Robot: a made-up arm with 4 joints. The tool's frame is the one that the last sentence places.
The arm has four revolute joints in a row. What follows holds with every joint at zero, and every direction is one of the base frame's. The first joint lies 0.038 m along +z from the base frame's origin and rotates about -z. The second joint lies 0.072 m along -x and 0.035 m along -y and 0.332 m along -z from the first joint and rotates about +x. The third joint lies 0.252 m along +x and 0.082 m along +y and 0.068 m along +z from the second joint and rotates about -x. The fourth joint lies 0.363 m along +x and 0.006 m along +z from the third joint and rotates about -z. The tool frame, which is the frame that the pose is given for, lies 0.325 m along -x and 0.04 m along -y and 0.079 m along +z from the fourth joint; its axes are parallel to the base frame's.
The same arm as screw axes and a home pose.
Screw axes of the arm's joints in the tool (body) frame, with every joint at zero. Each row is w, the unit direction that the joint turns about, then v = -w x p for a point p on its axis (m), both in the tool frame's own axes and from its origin. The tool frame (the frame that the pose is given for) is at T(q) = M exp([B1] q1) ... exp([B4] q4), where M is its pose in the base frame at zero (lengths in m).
B1: w 0 0 -1 v 0.0070 -0.2180 0.0000
B2: w 1 0 0 v 0.0000 -0.1530 0.0420
B3: w -1 0 0 v 0.0000 0.0850 0.0400
B4: w 0 0 -1 v -0.0400 0.3250 0.0000
M =
1 0 0 0.2180
0 1 0 0.0070
0 0 1 -0.1410
0 0 0 1

